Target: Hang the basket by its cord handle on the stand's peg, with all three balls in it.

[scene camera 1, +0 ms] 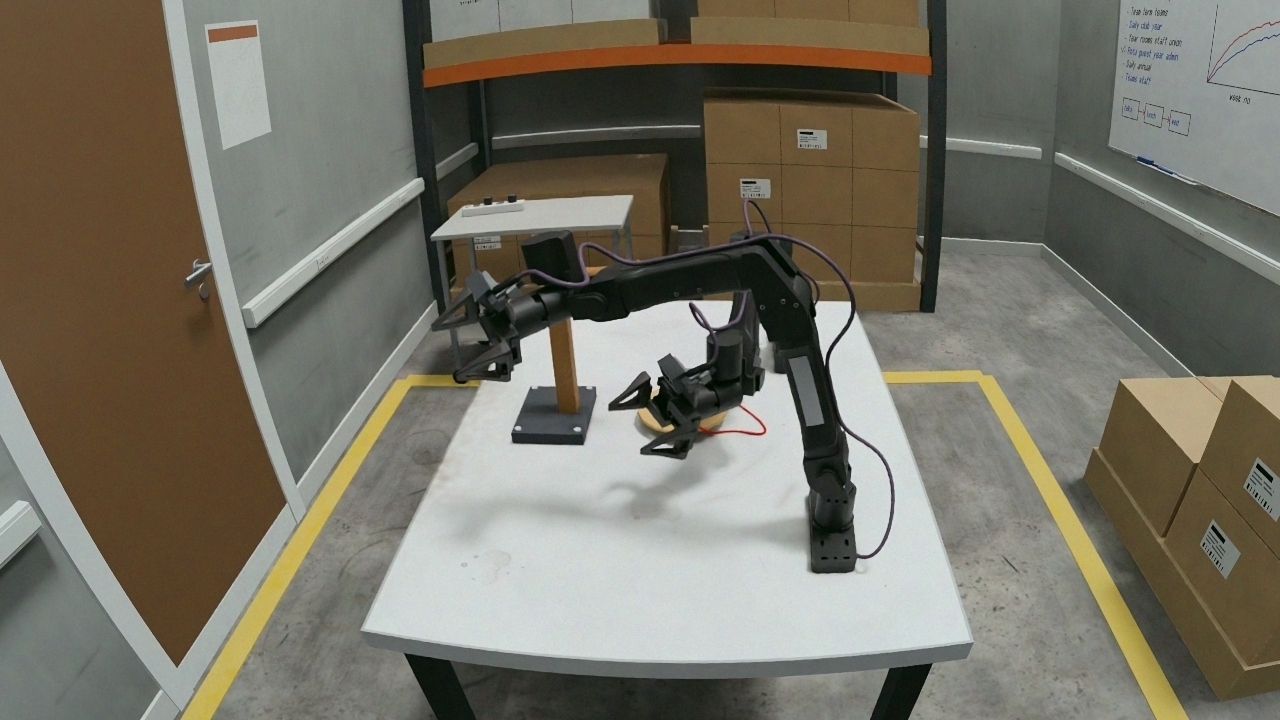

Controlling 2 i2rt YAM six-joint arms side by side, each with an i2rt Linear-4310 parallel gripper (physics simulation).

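Frame: origin at the left arm's base, x ahead, y left, z up, level; metres.
Seen in the pictures: left gripper, fingertip midpoint: (443, 352); right gripper, fingertip midpoint: (623, 429); left arm's base, origin of the base link: (831, 525).
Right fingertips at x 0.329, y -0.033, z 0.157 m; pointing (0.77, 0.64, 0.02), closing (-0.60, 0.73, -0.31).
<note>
Offsets run from my right fingertips to a thing's top centre. "spot": to the spot under its first point. Level surfaces: height alone.
The stand has a dark square base @[spot: dx +0.190, dy -0.209, dz -0.146 m] (547, 429) and a wooden post @[dx +0.164, dy -0.286, dz +0.156 m] (563, 367); its upper part is mostly hidden behind the left arm, so the peg cannot be made out clearly. The basket @[spot: dx -0.118, dy -0.253, dz -0.144 m] (713, 421) shows as a tan round shape, partly hidden behind the right gripper. Its red cord handle @[spot: dx -0.160, dy -0.257, dz -0.168 m] (735, 432) lies out to the right of it. The three balls do not show. My left gripper (447, 351) is open and empty, up in the air to the left of the stand. My right gripper (628, 428) is open, in front of the basket, between it and the stand in the picture.
Both arms stand at the right part of the white table @[dz -0.171 m] (662, 591). The left arm reaches across above the stand and the right arm. Behind the table are a small side table (572, 213) and a rack (933, 179) with cardboard boxes (814, 192).
</note>
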